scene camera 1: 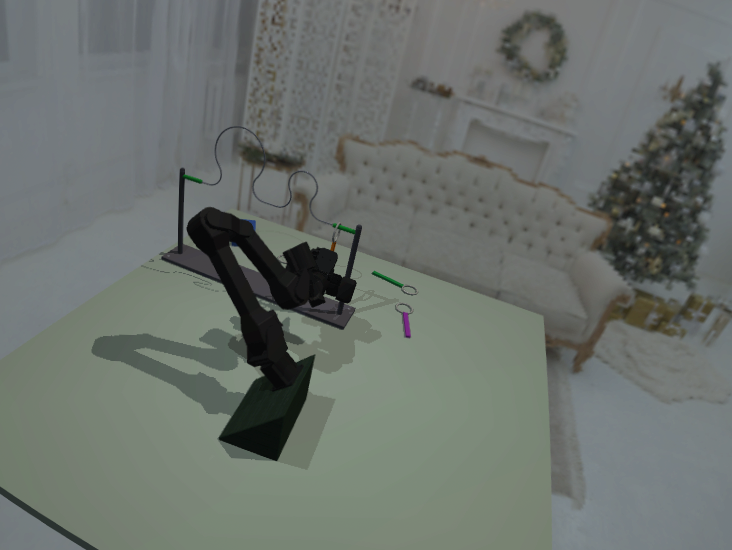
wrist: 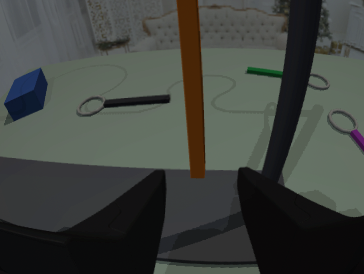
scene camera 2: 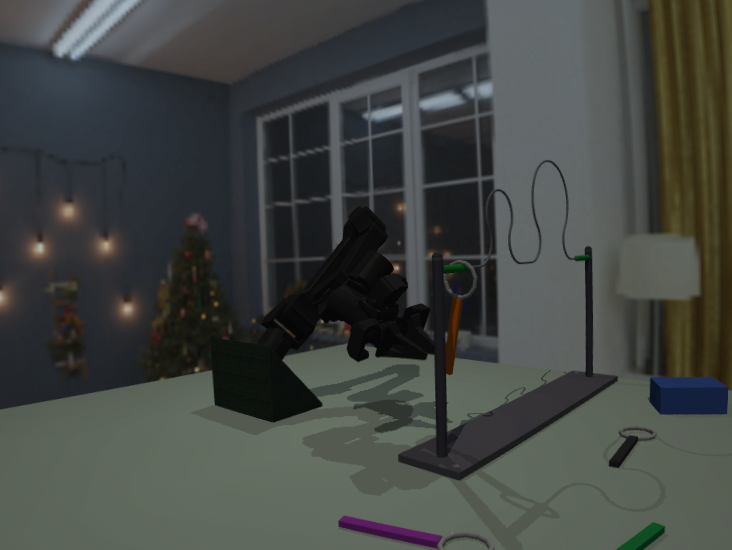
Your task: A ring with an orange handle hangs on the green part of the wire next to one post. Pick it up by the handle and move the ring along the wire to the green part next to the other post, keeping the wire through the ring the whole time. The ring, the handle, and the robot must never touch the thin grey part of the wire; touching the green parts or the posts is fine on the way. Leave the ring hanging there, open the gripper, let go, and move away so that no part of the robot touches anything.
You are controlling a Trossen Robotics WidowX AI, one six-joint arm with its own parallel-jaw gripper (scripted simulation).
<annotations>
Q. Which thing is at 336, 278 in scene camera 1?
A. My gripper.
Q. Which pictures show my gripper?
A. Scene camera 1, the wrist view and scene camera 2: all of them.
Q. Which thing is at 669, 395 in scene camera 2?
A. A blue block.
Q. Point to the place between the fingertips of my gripper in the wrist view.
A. At 201, 178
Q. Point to a blue block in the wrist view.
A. At 30, 89
</annotations>
